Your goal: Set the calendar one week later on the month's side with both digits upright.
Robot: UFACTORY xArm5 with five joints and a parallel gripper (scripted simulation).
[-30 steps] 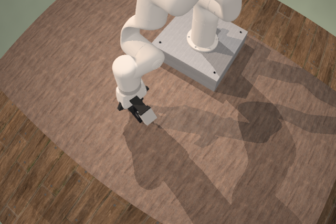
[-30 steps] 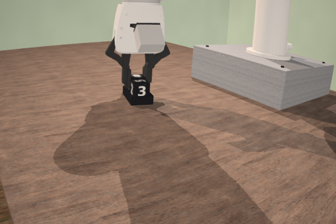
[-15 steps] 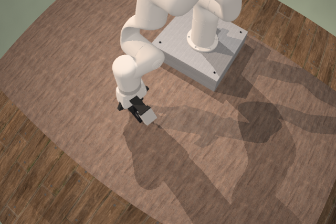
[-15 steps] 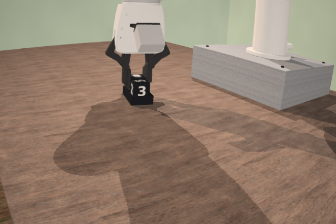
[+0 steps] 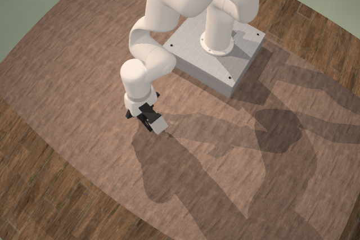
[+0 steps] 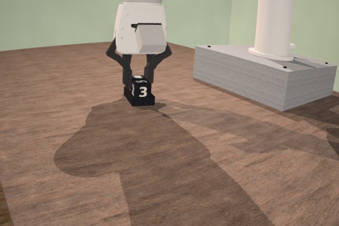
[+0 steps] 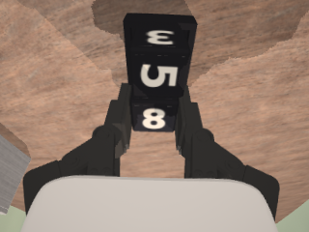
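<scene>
Now: hand 10 mm short of the tray, 20 mm to the right of it and 30 mm above it. From my hand the other things lie so: cube (10 mm ahead, 30 mm to the left, 10 mm below).
</scene>
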